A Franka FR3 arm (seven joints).
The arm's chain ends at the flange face. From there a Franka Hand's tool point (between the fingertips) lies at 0.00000 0.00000 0.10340 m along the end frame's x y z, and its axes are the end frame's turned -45 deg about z.
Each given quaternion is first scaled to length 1.
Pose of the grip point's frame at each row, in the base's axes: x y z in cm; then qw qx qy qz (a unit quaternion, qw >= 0):
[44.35, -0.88, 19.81, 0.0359, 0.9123, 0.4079, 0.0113]
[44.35, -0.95, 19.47, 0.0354, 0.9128, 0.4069, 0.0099]
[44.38, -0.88, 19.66, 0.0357, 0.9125, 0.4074, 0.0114]
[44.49, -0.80, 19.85, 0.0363, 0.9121, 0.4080, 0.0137]
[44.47, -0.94, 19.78, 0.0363, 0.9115, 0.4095, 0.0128]
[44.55, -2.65, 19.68, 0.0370, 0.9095, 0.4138, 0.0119]
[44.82, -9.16, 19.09, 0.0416, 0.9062, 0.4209, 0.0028]
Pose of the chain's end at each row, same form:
[43.83, -0.30, 30.12, 0.0288, 0.9989, 0.0277, 0.0242]
[43.87, -0.37, 29.78, 0.0289, 0.9990, 0.0266, 0.0227]
[43.86, -0.30, 29.97, 0.0286, 0.9989, 0.0272, 0.0242]
[43.93, -0.23, 30.16, 0.0283, 0.9989, 0.0279, 0.0265]
[43.92, -0.36, 30.09, 0.0286, 0.9988, 0.0295, 0.0257]
[44.01, -2.06, 29.99, 0.0296, 0.9987, 0.0343, 0.0252]
[44.41, -8.40, 29.39, 0.0374, 0.9982, 0.0421, 0.0185]

